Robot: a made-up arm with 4 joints.
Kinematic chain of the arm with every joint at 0, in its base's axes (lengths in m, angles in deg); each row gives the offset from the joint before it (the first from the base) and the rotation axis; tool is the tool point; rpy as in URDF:
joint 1: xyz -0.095 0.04 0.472 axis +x
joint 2: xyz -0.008 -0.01 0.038 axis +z
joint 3: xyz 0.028 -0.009 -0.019 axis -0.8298 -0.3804 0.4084
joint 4: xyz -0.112 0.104 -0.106 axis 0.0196 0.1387 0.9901
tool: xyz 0.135 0.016 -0.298 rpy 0 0 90
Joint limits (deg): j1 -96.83..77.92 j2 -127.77..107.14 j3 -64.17..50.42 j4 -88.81..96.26
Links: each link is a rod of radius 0.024 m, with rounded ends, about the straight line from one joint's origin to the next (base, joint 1, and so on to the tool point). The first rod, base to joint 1, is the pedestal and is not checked.
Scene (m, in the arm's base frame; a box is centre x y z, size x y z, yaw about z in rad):
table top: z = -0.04
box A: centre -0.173 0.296 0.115 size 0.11 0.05 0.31 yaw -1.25
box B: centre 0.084 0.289 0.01 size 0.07 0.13 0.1 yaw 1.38
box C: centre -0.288 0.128 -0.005 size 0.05 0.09 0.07 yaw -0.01
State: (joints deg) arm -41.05 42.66 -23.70 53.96
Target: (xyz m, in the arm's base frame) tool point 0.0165 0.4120 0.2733
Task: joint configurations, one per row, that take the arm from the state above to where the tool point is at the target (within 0.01 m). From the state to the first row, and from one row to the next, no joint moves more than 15 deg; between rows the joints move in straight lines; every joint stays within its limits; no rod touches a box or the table.
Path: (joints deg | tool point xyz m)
1: -41.63 33.62 -25.21 41.36 | -0.3151 0.0363 0.0942
2: -42.22 24.59 -26.71 28.76 | -0.2441 0.0510 0.0742
3: -42.80 15.55 -28.22 16.16 | -0.1750 0.0482 0.0678
4: -43.38 6.51 -29.73 3.56 | -0.1151 0.0311 0.0733
5: -43.96 -2.53 -31.23 -9.04 | -0.0693 0.0047 0.0874
6: -44.55 -11.56 -32.74 -21.64 | -0.0398 -0.0250 0.1059
7: -39.23 -11.78 -38.18 -9.42 | -0.0236 0.0704 0.0941
8: -33.91 -11.99 -43.62 2.80 | -0.0097 0.1680 0.1055
9: -28.60 -12.21 -49.06 15.03 | 0.0019 0.2614 0.1406
10: -23.28 -12.43 -54.50 27.25 | 0.0107 0.3445 0.1977
11: -17.97 -12.64 -59.95 39.47 | 0.0165 0.4120 0.2733

